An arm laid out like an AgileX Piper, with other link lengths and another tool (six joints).
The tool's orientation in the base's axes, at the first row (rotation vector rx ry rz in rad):
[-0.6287 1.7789 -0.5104]
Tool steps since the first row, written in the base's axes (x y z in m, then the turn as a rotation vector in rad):
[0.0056 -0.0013 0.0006 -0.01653 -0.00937 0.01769]
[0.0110 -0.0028 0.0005 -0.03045 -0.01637 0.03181]
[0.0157 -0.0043 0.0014 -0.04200 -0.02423 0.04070]
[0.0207 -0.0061 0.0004 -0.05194 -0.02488 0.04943]
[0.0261 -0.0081 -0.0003 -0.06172 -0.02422 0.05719]
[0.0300 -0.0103 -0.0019 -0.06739 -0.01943 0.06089]
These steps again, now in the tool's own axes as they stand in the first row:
[-0.0009 -0.0023 0.0052 -0.00301 -0.01557 -0.02056]
[-0.0011 -0.0042 0.0105 -0.00555 -0.02751 -0.03768]
[-0.0019 -0.0067 0.0148 -0.00428 -0.03722 -0.05103]
[-0.0012 -0.0082 0.0199 -0.00791 -0.04158 -0.06300]
[-0.0006 -0.0102 0.0254 -0.01172 -0.04436 -0.07458]
[0.0011 -0.0115 0.0296 -0.01619 -0.04210 -0.08119]

